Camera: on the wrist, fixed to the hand. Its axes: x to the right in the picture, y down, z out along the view.
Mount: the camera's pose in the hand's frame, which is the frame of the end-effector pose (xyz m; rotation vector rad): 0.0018 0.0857 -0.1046 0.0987 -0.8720 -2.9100
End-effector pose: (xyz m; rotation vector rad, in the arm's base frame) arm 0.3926 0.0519 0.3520 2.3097 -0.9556 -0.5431
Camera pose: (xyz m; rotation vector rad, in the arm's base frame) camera 0.4091 0.0378 0.4855 -0.8908 -1.9004 1.3777
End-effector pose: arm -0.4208 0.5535 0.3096 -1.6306 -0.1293 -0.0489
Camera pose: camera -0.4043 0.4443 0.2316 0.1052 -2.7744 -1.3777
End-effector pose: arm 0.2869 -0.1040 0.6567 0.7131 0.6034 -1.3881
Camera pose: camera 0.3756 -0.0228 0.5948 0.9591 -0.2534 1.8752
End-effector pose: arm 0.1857 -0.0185 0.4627 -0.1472 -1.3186 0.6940
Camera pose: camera 0.2494 0.0797 0.3949 1.9436 -0.8363 -1.8353
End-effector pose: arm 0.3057 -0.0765 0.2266 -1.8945 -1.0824 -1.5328
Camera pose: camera 0.3138 -0.2056 0.2660 -0.4371 1.7663 0.0989
